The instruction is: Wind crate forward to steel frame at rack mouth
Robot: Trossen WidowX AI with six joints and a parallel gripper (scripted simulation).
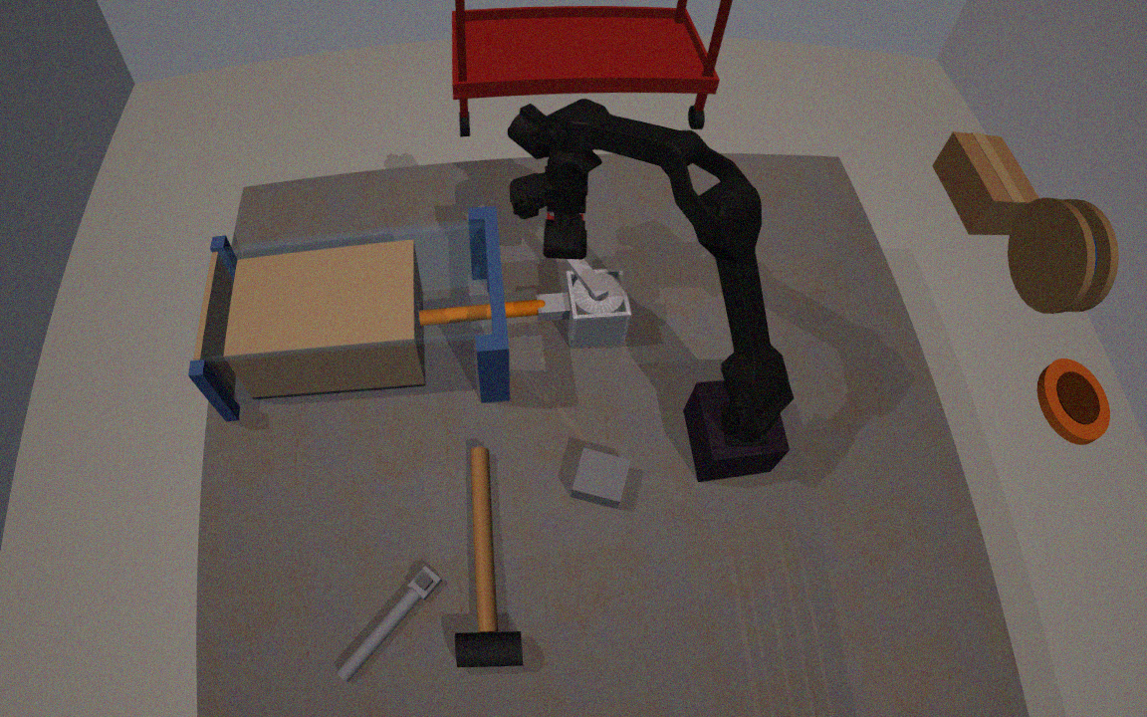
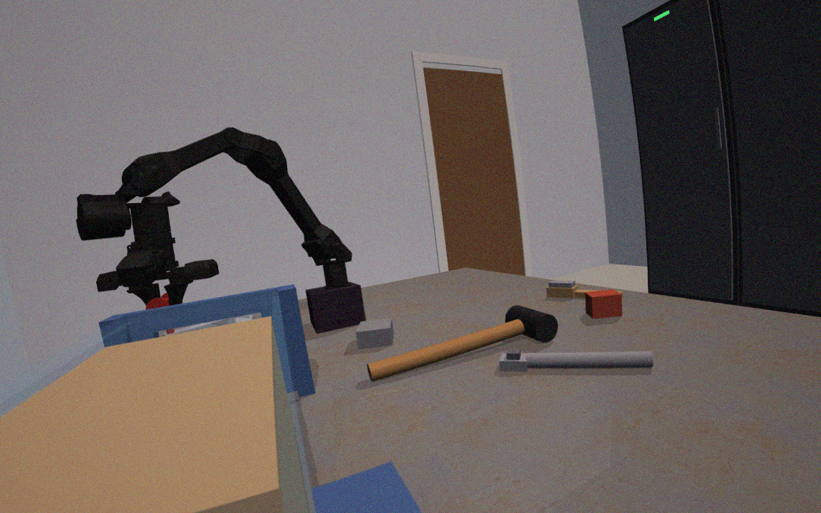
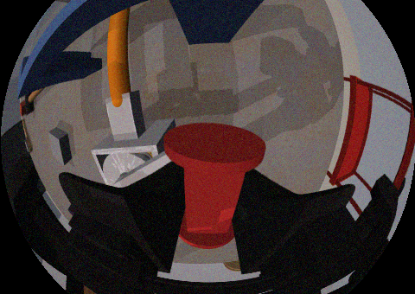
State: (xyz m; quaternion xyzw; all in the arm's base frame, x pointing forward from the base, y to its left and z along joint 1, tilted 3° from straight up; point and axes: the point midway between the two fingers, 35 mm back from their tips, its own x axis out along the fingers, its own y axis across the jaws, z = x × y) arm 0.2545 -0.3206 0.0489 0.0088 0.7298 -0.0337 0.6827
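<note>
The winch handle is 3 cm to the left of my gripper tip, 2 cm behind it and 1 cm below it. Also, from my gripper tip: grey winch (8 cm to the left, 8 cm below, 7 cm behind); then red knob (2 cm above); then blue steel frame (11 cm ahead, 10 cm to the left, 1 cm below).
</note>
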